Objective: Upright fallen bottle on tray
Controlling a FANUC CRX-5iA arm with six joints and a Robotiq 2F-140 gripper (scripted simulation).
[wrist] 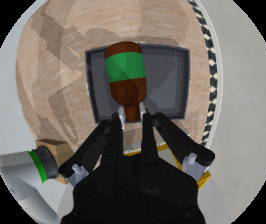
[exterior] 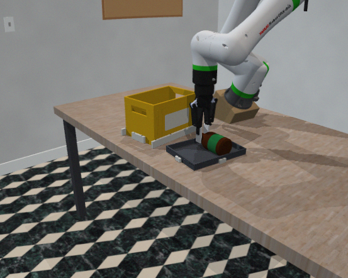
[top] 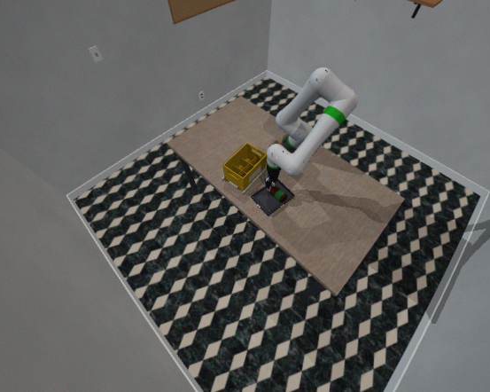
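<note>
Now: hand 5 cm to the right of the bottle and 2 cm above it. Round my hand: yellow crate (24 cm to the right, 2 cm ahead, 2 cm above); then dark grey tray (5 cm to the left, 5 cm below, 3 cm ahead).
</note>
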